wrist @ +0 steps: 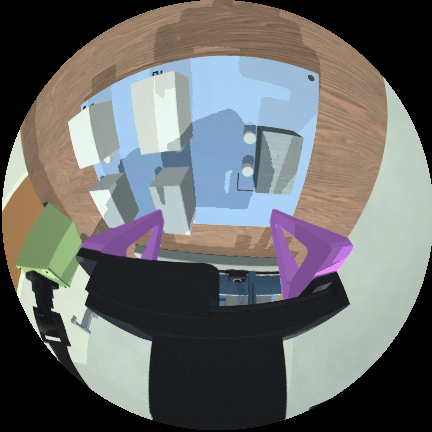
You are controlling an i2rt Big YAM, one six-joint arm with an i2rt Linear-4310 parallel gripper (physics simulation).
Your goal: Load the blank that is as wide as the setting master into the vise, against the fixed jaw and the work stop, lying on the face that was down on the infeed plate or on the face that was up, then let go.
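Places are measured from the arm's base along level axes (x ahead, y left, z up), in centimetres.
Pixels of known places: gripper, fingertip midpoint: (216,215); arm's base, origin of the base link: (40,278).
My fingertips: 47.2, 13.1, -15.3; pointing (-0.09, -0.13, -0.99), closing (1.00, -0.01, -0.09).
Observation:
For each thing: its middle in the pictures, then the offset to it from my fingertips, as dx, dy, dz. "spot": a spot on its surface instead. Level surfaces: height alone.
- light-blue infeed plate, body centre: (179,151) -3.9, +4.0, -4.5
- darker grey block, body centre: (275,159) +4.8, +4.1, -2.9
- blue vise, body centre: (210,296) -1.4, -23.3, +0.1
- wooden table, its level: dz -4.9
- pale rail, surface spot: (200,255) spot: -3.2, -13.7, -4.3
In the wrist view my gripper (216,215) is open and empty, its purple fingertips wide apart over the near edge of the light-blue infeed plate (215,90). Four pale blanks stand at the plate's left: a large one (160,112) at upper centre-left, one (94,136) at far left, a smaller one (114,200) at lower left and another (174,195) just beyond the left fingertip. A darker grey block (280,162), which looks like the setting master, stands at the right beside two pins. Part of the blue vise (251,287) shows behind the gripper body; its jaws and work stop are mostly hidden.
A green box (47,245) is at the left, near the left finger's base. A wooden table (345,135) surrounds the plate. Two round white pins (249,137) (247,171) stand left of the grey block. A pale rail (200,255) runs across behind the fingertips.

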